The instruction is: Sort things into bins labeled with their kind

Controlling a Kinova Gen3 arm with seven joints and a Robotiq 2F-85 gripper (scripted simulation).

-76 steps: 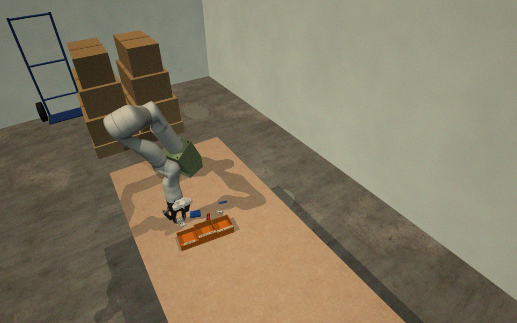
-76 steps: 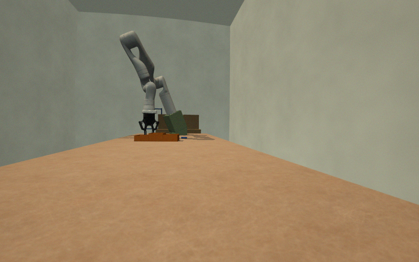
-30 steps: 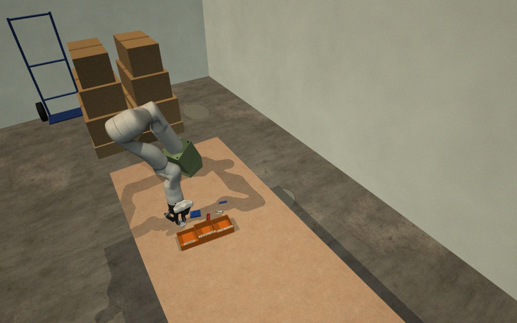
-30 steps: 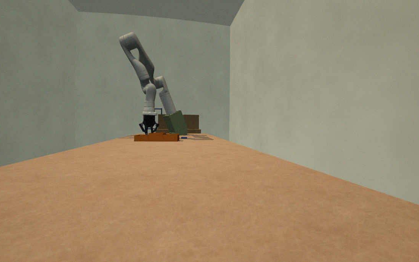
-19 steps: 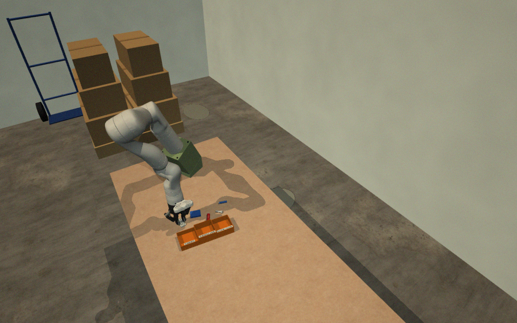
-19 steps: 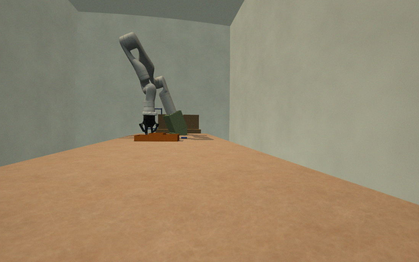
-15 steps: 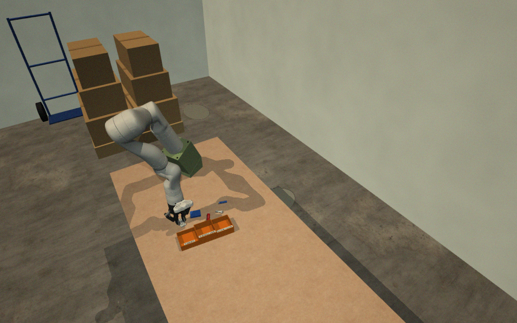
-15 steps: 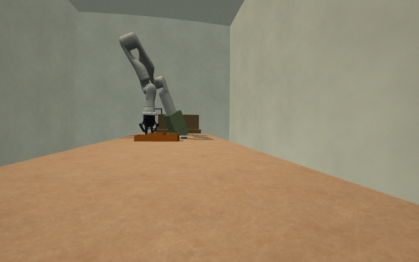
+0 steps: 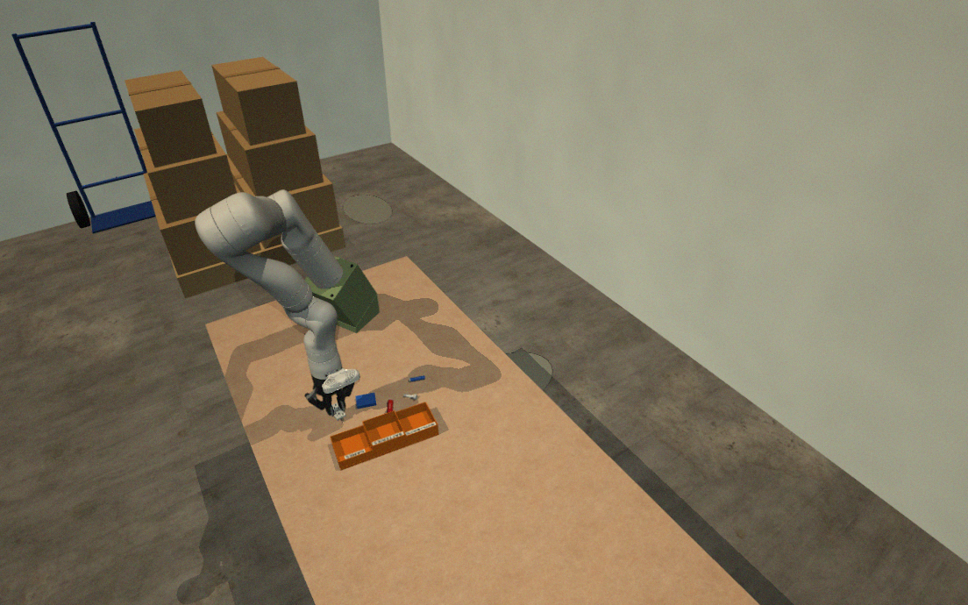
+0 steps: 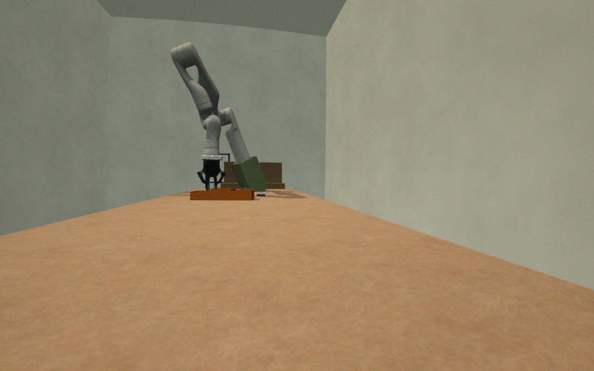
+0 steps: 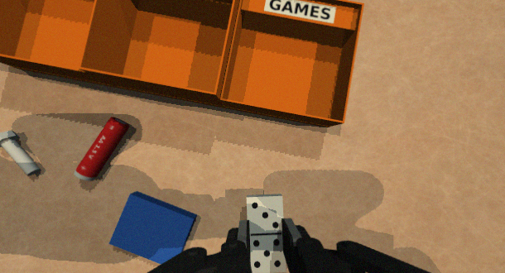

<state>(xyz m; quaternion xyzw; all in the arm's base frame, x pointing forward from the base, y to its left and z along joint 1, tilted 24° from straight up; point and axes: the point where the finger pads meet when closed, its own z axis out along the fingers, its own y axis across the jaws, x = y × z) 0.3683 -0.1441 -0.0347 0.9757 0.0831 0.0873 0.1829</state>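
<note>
My gripper is now 24 cm to the right of the thin blue stick-like thing, 3 cm above it and 1 cm past it. Also, from my hand: red battery 13 cm to the left, 5 cm ahead, 3 cm below; white domino 2 cm below; blue block 8 cm to the left, 3 cm below, 1 cm behind.
</note>
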